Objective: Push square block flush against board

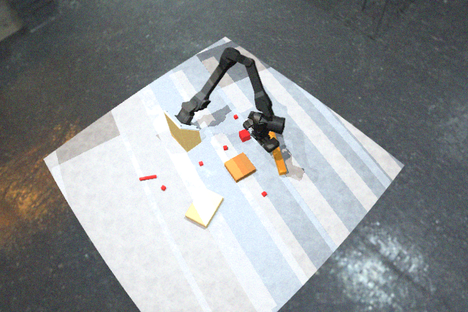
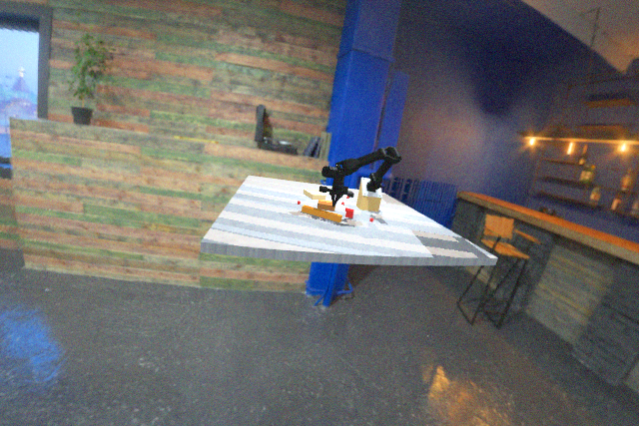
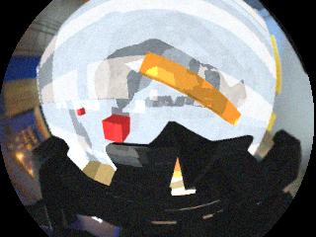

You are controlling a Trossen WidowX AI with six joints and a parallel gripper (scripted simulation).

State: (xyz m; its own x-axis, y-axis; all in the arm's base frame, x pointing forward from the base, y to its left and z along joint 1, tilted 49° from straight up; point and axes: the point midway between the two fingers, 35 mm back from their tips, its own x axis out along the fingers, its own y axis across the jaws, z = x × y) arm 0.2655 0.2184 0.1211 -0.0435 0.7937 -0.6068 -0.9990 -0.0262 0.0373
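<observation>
Now: the square block 20 mm ahead of my gripper tip, 140 mm to the right of it and 30 mm below it. Round my gripper tip: tan flat block (80 mm ahead, 380 mm to the right, 30 mm below); board (60 mm ahead, 40 mm to the left, 30 mm below); red cube (100 mm behind, 20 mm to the right, 30 mm below).
</observation>
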